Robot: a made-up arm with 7 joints.
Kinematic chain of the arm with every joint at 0, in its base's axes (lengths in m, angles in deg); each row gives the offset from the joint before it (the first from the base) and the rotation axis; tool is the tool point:
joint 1: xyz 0 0 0 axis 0 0.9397 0.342
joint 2: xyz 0 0 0 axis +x
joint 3: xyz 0 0 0 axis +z
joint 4: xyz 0.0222 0 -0.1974 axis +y
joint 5: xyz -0.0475 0 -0.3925 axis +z
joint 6: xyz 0 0 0 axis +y
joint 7: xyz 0 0 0 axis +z
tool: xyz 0 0 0
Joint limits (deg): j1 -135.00..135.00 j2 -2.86..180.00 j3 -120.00..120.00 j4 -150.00..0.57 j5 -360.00..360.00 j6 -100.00..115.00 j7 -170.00..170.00
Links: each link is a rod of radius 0.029 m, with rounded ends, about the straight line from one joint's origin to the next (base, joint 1, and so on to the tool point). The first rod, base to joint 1, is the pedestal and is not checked.
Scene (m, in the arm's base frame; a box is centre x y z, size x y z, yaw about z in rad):
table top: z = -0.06
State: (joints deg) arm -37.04 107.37 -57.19 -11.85 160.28 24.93 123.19
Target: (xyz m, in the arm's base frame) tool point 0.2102 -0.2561 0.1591
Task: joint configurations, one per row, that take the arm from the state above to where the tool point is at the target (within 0.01 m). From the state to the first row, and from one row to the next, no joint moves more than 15 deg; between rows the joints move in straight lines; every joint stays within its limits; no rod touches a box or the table.
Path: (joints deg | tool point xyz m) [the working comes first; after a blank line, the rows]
Joints at the target: -81.58 61.83 -43.78 -126.05 160.28 24.93 123.19
Straight joint move there: clear.

1: -42.61 101.68 -55.51 -26.12 160.28 24.93 123.19 | 0.2035 0.5457 0.0988
2: -48.17 95.98 -53.84 -40.40 160.28 24.93 123.19 | 0.3301 0.4723 0.0601
3: -53.74 90.29 -52.16 -54.67 160.28 24.93 123.19 | 0.4290 0.3566 0.0499
4: -59.31 84.60 -50.49 -68.95 160.28 24.93 123.19 | 0.4844 0.2137 0.0643
5: -64.88 78.91 -48.81 -83.22 160.28 24.93 123.19 | 0.4867 0.0627 0.0945
6: -70.44 73.21 -47.14 -97.50 160.28 24.93 123.19 | 0.4351 -0.0770 0.1282
7: -76.01 67.52 -45.46 -111.77 160.28 24.93 123.19 | 0.3377 -0.1876 0.1532
8: -81.58 61.83 -43.78 -126.05 160.28 24.93 123.19 | 0.2102 -0.2561 0.1591

